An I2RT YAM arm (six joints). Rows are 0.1 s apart.
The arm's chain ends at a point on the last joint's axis. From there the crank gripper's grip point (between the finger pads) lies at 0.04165 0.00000 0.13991 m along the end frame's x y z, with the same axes.
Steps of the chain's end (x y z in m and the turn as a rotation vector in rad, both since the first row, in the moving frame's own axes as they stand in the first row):
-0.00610, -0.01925, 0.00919, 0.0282, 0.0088, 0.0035
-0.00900, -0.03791, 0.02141, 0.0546, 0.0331, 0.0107
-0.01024, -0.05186, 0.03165, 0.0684, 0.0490, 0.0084
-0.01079, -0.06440, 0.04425, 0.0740, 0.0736, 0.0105
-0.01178, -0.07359, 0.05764, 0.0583, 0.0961, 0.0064
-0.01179, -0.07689, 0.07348, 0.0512, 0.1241, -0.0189
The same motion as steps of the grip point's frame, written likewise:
-0.00486, -0.02304, 0.00876, 0.0282, 0.0088, 0.0035
-0.00436, -0.04504, 0.01976, 0.0546, 0.0331, 0.0107
-0.00340, -0.06097, 0.02913, 0.0684, 0.0490, 0.0084
-0.00057, -0.07413, 0.04045, 0.0740, 0.0736, 0.0105
0.00147, -0.08130, 0.05277, 0.0583, 0.0961, 0.0064
0.00512, -0.08485, 0.06705, 0.0512, 0.1241, -0.0189

